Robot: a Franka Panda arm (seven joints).
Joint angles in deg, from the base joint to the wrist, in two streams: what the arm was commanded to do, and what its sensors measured. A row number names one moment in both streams.
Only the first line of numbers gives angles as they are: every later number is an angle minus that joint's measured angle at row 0.
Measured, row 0:
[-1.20, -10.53, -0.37, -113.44, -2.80, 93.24, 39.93]
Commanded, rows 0 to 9:
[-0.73, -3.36, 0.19, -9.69, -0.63, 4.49, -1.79]
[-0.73, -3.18, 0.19, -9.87, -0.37, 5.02, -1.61]
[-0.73, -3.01, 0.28, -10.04, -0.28, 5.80, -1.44]
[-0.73, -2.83, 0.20, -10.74, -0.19, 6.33, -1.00]
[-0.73, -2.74, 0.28, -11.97, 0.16, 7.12, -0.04]
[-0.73, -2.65, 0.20, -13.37, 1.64, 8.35, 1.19]
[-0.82, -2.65, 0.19, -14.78, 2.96, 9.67, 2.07]
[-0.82, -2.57, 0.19, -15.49, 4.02, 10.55, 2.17]
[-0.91, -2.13, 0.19, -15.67, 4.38, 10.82, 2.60]
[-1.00, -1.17, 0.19, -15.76, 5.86, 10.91, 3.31]
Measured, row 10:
[-0.45, -1.54, -0.08, -14.26, 3.07, 9.42, 1.40]
